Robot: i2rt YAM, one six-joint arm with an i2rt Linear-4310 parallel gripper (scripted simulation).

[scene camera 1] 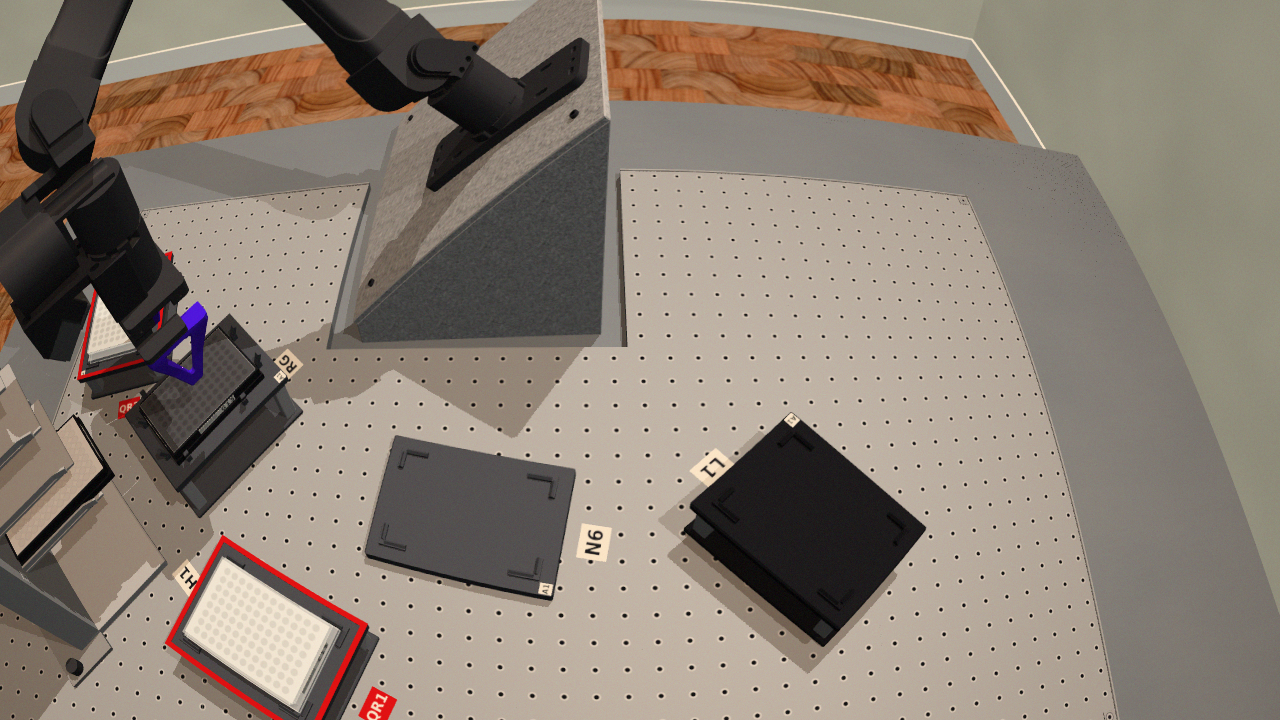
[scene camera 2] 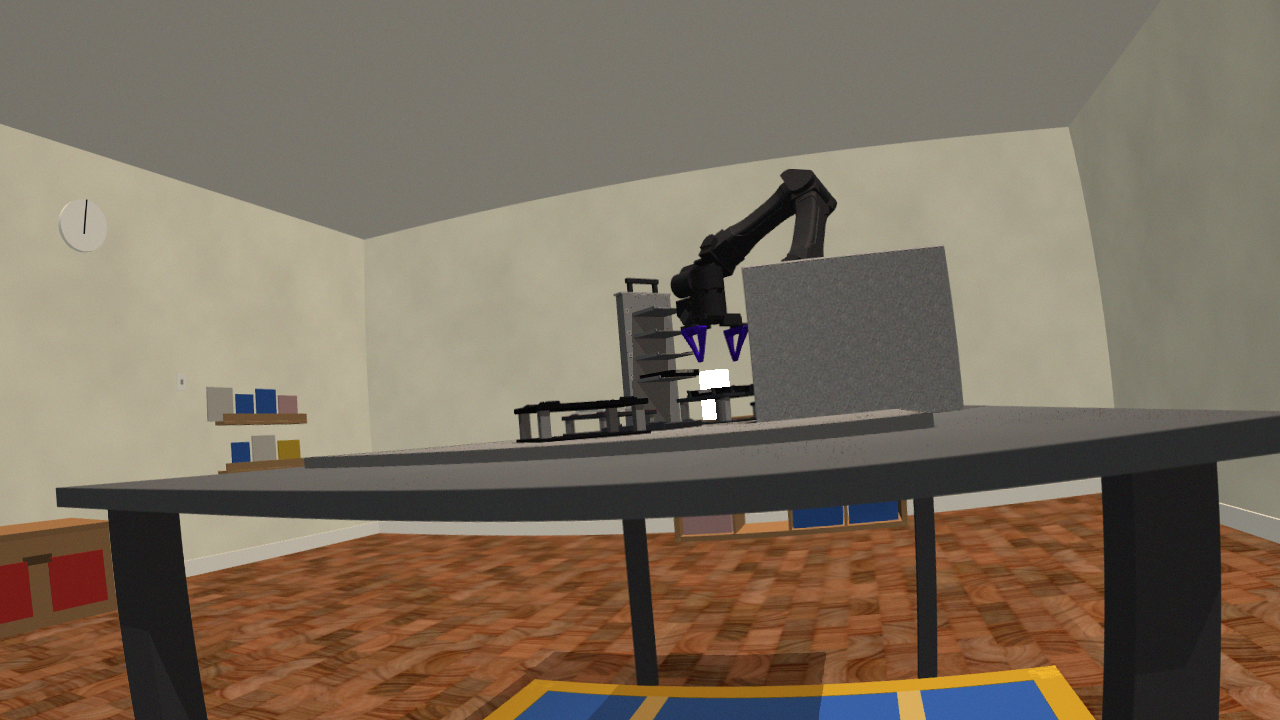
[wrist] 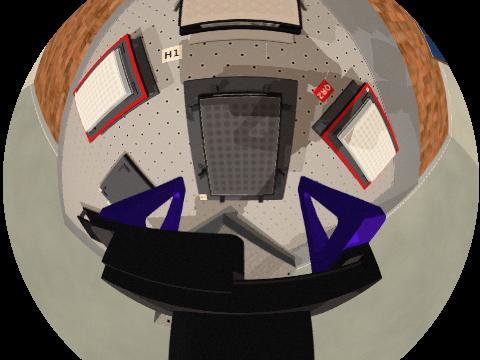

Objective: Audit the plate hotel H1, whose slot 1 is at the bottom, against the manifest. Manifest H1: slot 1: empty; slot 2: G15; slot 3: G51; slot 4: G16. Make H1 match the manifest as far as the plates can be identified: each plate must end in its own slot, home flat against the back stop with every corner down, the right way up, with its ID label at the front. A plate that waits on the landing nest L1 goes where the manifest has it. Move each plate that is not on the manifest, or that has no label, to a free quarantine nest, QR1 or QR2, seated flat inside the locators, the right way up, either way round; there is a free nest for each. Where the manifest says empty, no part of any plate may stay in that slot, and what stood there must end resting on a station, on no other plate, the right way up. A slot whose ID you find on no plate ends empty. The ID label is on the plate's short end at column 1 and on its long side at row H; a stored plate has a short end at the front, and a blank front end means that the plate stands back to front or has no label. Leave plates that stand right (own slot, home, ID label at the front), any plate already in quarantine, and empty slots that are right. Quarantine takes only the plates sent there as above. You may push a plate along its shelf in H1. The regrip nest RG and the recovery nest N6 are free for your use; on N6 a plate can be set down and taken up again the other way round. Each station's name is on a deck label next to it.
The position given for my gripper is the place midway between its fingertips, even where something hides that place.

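My gripper is visible in scene camera 1, scene camera 2 and the wrist view: gripper (scene camera 1: pixel 174 351), (scene camera 2: pixel 718 361), (wrist: pixel 241 182). A recovery nest N6 (scene camera 1: pixel 468 516), (wrist: pixel 119 185) is present. Also present: a white plate (scene camera 1: pixel 273 642) and another white plate (scene camera 1: pixel 107 340).
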